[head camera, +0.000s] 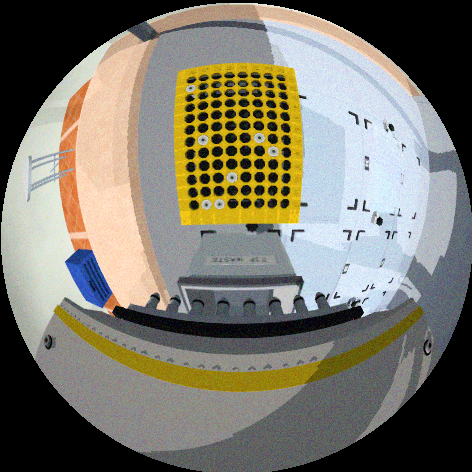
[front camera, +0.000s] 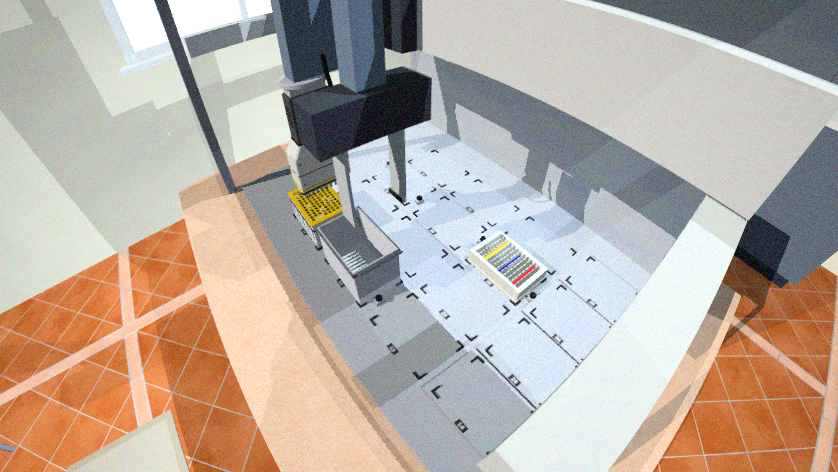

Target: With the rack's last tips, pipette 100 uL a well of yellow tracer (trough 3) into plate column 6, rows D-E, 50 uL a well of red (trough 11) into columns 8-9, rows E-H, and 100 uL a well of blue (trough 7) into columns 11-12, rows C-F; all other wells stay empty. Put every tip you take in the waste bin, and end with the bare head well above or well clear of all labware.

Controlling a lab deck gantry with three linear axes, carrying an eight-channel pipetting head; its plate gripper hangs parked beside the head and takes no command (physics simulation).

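Note:
The pipetting head (front camera: pixel 310 167) (head camera: pixel 240 350) hangs low over the far end of the yellow tip rack (front camera: pixel 317 221) (head camera: pixel 240 218). Its row of nozzles (head camera: pixel 249 306) shows no tips in the head view. Several pale tips sit scattered in the rack, among many empty holes. The waste bin (front camera: pixel 378 278) (head camera: pixel 240 278) stands beside the rack with several tips in it. The parked plate gripper (front camera: pixel 376 211) is open and empty; one finger hangs over the bin. The trough rack (front camera: pixel 492 278) holds yellow (front camera: pixel 497 250), blue (front camera: pixel 509 263) and red (front camera: pixel 523 274) liquid. The plate cannot be made out.
The dark gripper body (front camera: pixel 357 114) hangs beside the head, and its other finger (front camera: pixel 397 170) reaches down over the deck. Small black knobs (front camera: pixel 378 297) stand on the deck. A blue crate (head camera: pixel 87 277) is beyond the left edge in the head view.

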